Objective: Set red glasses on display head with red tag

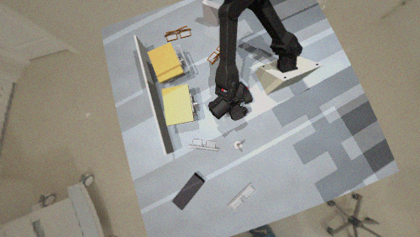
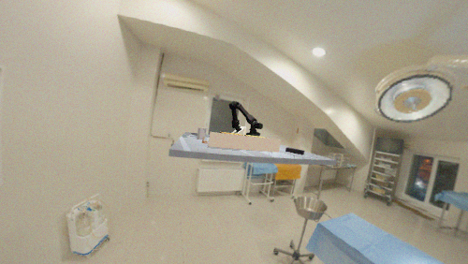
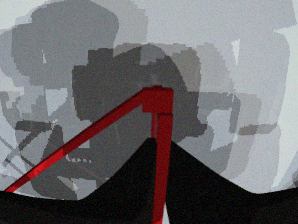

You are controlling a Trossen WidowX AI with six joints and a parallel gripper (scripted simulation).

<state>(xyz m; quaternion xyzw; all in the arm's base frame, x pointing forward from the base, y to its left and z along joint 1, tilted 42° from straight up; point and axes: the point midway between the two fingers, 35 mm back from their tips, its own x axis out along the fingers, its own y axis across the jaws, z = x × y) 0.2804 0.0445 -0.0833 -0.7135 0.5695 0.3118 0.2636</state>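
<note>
My gripper tip is now 190 mm to the right of the round peg and 10 mm below it. Round my gripper tip: upright board 350 mm ahead, 140 mm to the right, 40 mm above; then grey block 510 mm to the right, 40 mm above, 30 mm behind; then dark case 350 mm to the left, 280 mm ahead.
</note>
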